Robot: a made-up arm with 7 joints. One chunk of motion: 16 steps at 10 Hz.
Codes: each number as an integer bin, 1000 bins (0 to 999) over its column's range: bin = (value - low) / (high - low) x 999, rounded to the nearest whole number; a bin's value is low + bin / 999 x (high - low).
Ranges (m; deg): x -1.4..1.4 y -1.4..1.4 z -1.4..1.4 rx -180..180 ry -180..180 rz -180..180
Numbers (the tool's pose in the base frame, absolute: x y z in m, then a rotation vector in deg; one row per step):
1: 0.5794 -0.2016 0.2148 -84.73 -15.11 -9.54
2: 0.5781 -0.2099 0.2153 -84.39 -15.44 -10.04
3: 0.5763 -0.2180 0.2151 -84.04 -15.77 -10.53
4: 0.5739 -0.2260 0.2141 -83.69 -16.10 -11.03
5: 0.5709 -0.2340 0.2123 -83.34 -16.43 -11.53
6: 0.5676 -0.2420 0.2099 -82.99 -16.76 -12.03
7: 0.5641 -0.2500 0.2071 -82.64 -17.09 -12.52
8: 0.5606 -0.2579 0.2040 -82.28 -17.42 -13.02
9: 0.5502 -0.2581 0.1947 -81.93 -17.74 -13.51
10: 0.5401 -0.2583 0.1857 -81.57 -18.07 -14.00
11: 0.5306 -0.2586 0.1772 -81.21 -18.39 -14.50
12: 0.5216 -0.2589 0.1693 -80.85 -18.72 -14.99
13: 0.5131 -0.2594 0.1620 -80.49 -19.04 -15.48
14: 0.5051 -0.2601 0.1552 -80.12 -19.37 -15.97
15: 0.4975 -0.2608 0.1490 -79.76 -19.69 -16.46
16: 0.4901 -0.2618 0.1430 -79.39 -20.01 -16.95
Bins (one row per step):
1: 706 428 576 264 458 473
2: 706 425 576 265 457 472
3: 705 422 576 266 456 470
4: 704 419 576 267 455 469
5: 703 416 575 268 454 468
6: 702 413 574 269 453 466
7: 701 410 573 270 452 465
8: 700 407 572 271 451 463
9: 696 407 569 272 450 462
10: 692 407 566 273 449 461
11: 689 407 563 274 448 459
12: 686 407 560 275 448 458
13: 683 407 557 276 447 457
14: 680 407 555 277 446 455
15: 677 406 553 278 445 454
16: 674 406 551 279 444 452

